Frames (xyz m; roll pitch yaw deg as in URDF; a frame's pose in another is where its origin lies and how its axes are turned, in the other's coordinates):
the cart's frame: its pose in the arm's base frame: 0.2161 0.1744 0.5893 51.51 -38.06 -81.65
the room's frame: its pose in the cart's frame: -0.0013 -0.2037 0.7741 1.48 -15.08 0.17
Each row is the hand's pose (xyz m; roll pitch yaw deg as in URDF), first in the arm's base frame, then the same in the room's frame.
Working: the arm's base frame: its pose in the room's frame: -0.4852 -0.3971 -0.8223 56.29 57.73 101.23

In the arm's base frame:
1: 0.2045 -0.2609 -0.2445 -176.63 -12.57 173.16
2: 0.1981 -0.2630 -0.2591 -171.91 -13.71 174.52
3: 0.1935 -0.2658 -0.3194 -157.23 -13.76 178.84
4: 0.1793 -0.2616 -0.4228 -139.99 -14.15 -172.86
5: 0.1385 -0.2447 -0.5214 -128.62 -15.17 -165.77
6: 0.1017 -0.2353 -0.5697 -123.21 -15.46 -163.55
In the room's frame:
1: -0.5058 -0.5939 -1.1836 108.97 -69.31 -59.51
2: -0.5143 -0.6076 -1.1834 110.32 -68.30 -55.57
3: -0.5556 -0.6491 -1.1986 123.98 -64.20 -53.33
4: -0.6319 -0.7185 -1.2154 139.96 -56.35 -49.58
5: -0.7106 -0.7914 -1.2026 150.29 -49.75 -46.04
6: -0.7482 -0.8352 -1.1816 155.59 -47.68 -45.11

